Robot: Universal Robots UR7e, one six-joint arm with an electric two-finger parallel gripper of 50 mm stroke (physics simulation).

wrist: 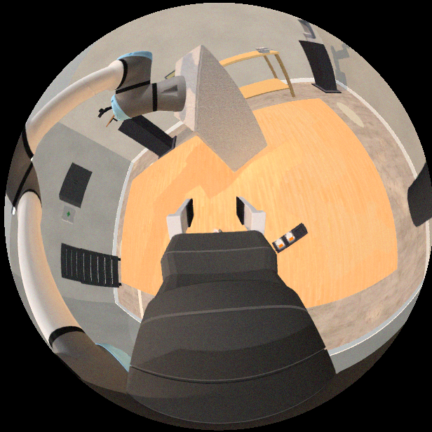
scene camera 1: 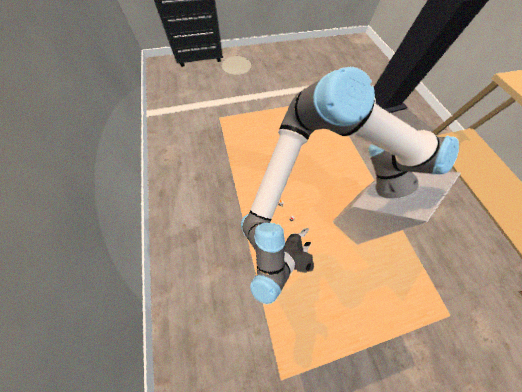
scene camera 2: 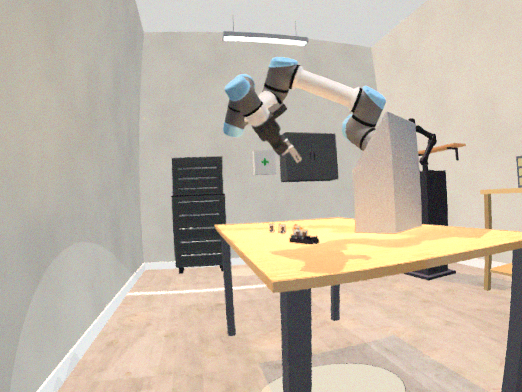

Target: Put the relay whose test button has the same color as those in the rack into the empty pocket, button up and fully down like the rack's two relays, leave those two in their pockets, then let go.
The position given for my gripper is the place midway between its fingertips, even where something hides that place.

I see my gripper [scene camera 2: 296, 157].
My gripper shows as well in the wrist view [wrist: 214, 205].
